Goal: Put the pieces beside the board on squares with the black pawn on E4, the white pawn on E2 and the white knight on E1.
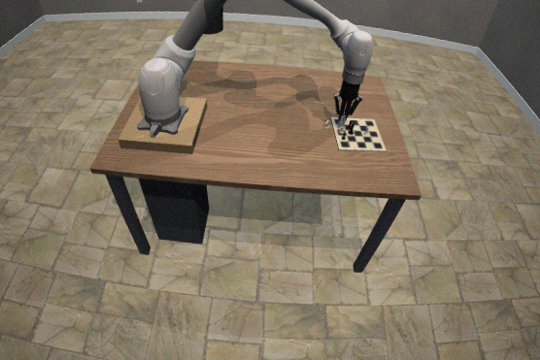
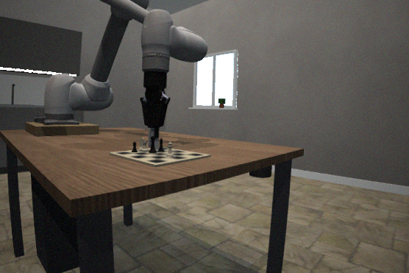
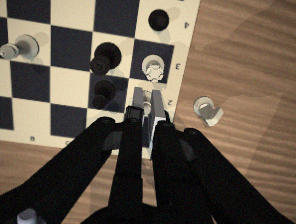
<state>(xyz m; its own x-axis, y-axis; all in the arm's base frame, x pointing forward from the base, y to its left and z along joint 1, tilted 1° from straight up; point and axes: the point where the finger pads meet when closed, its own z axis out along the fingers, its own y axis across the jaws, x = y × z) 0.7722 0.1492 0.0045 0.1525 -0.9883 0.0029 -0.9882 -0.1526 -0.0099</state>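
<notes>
The white pawn is 3 cm below my hand. Round my hand: white knight (6 cm behind, 3 cm below, 1 cm to the right); black pawn (8 cm to the right, 3 cm below, 1 cm ahead); chessboard (8 cm ahead, 4 cm below, 3 cm to the right).
</notes>
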